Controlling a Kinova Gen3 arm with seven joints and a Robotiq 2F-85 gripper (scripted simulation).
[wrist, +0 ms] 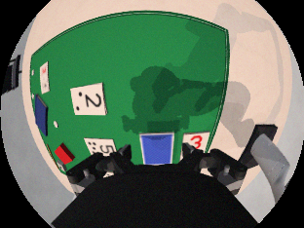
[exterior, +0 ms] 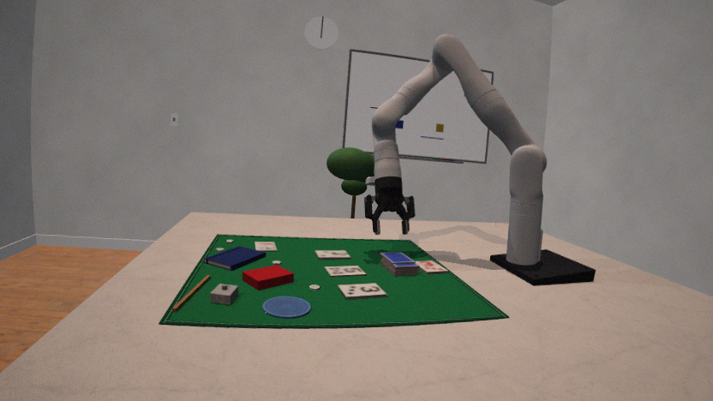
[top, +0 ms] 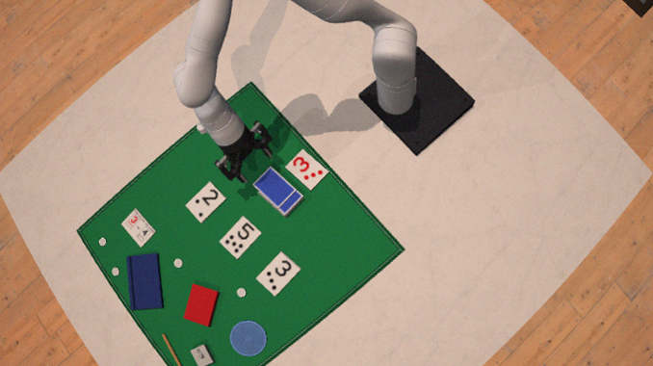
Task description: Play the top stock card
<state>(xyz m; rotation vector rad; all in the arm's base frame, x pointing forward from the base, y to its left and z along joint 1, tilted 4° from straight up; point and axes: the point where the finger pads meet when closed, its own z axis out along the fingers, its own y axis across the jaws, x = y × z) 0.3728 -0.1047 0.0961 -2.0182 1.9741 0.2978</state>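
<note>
The card lies 5 cm to the left of my hand and 6 cm below it. Also, from my hand: book 41 cm ahead, 3 cm to the right, 8 cm below; green mat 18 cm ahead, 5 cm to the left, 10 cm below; red box 33 cm ahead, 12 cm to the left, 8 cm below.
</note>
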